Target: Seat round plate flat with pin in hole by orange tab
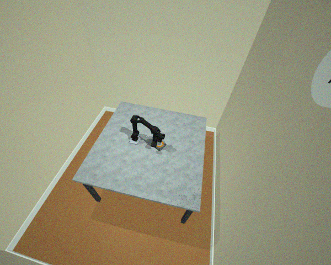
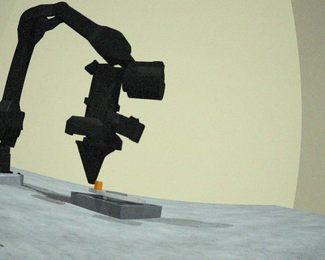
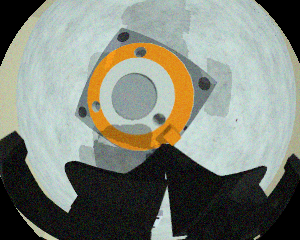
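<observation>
Right now the round plate is 3 cm ahead of my gripper tip, 2 cm to the left of it and 1 cm below it. Also, from my gripper tip: base (3 cm ahead, 4 cm to the left, 2 cm below).
</observation>
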